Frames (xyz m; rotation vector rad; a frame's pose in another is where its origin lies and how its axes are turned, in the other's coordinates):
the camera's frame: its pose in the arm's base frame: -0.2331 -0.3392 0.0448 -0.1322 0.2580 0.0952
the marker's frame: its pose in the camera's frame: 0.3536 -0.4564 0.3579 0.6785 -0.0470 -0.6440
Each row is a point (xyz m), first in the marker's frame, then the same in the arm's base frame.
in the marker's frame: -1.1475 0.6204 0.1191
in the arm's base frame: -0.2943 0.2740 1.0221
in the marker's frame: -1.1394 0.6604 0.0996
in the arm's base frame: -0.2643 0.3074 1.0170
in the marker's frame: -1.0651 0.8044 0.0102
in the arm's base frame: -0.1204 0.4130 0.9681
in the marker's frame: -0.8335 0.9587 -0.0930
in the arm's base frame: 0.1549 0.4503 0.8637
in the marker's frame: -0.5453 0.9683 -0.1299
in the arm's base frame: 0.3900 0.3239 0.7486
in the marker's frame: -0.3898 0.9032 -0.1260
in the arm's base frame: 0.4752 0.1945 0.6820
